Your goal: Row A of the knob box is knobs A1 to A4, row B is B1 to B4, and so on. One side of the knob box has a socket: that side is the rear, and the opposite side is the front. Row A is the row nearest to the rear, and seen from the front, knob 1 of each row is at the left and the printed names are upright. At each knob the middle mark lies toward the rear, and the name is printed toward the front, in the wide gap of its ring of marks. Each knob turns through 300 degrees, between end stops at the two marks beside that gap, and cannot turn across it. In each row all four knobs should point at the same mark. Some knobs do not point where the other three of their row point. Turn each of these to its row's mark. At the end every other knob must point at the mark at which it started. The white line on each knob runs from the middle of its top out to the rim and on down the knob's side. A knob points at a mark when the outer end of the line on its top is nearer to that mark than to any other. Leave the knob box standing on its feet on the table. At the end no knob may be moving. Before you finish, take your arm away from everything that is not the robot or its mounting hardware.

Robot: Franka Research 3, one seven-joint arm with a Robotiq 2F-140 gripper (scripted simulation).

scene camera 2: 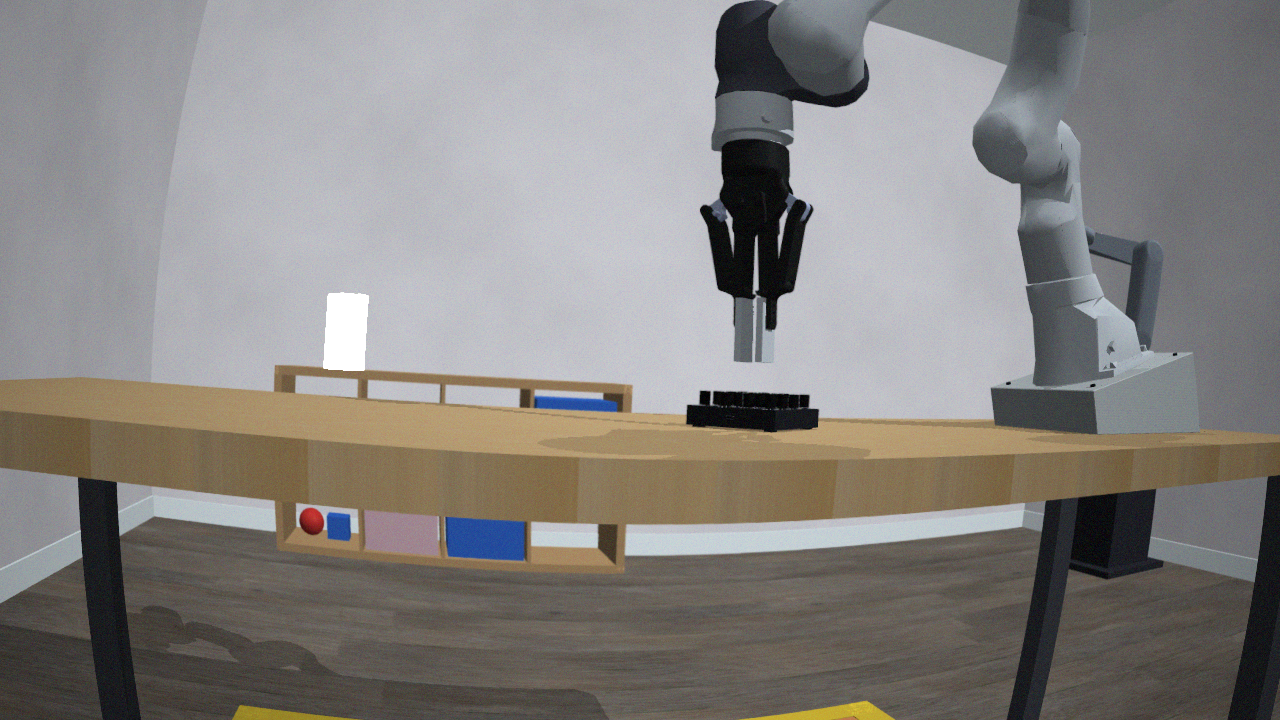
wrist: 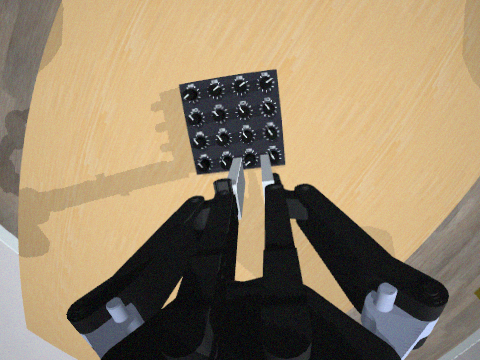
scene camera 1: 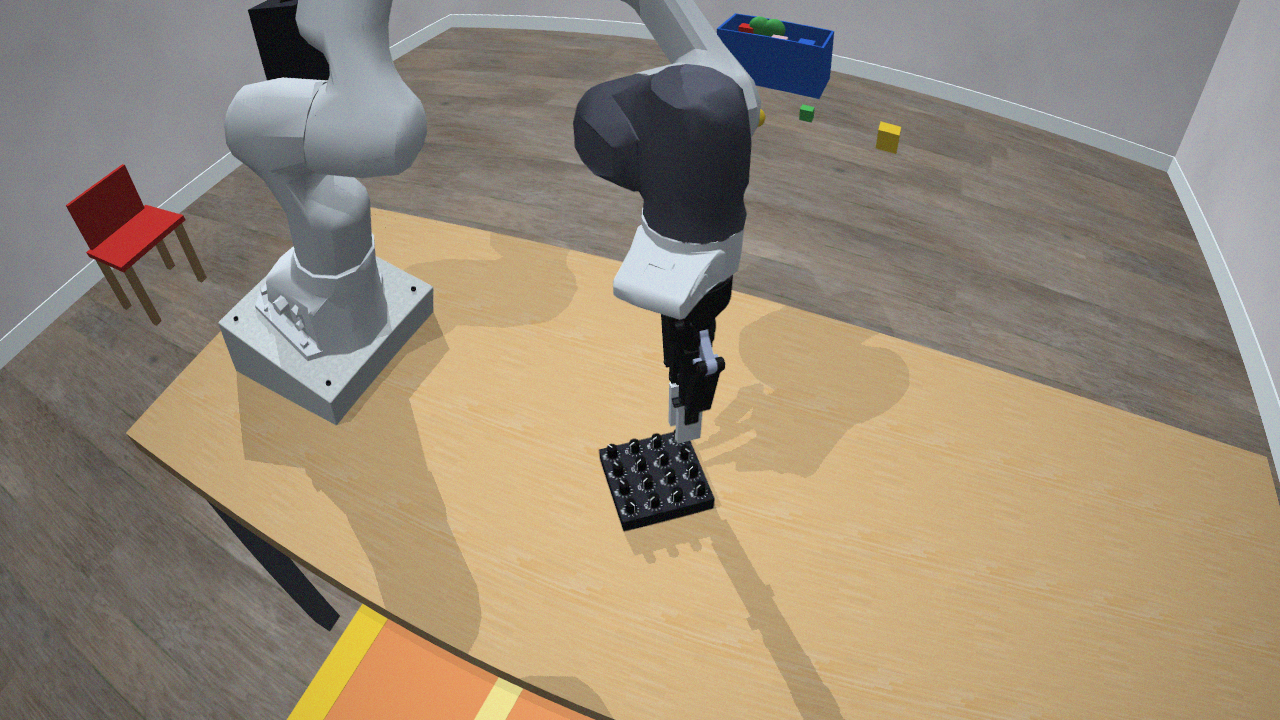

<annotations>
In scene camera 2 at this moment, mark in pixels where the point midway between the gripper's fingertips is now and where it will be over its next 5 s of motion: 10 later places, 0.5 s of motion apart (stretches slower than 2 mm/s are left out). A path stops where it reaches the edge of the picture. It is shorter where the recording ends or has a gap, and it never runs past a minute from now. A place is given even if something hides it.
My gripper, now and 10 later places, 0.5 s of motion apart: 753, 362; 753, 378; 752, 386; 750, 387; 749, 388; 750, 397; 749, 401; 745, 400; 745, 400; 745, 393; 745, 365
</annotations>
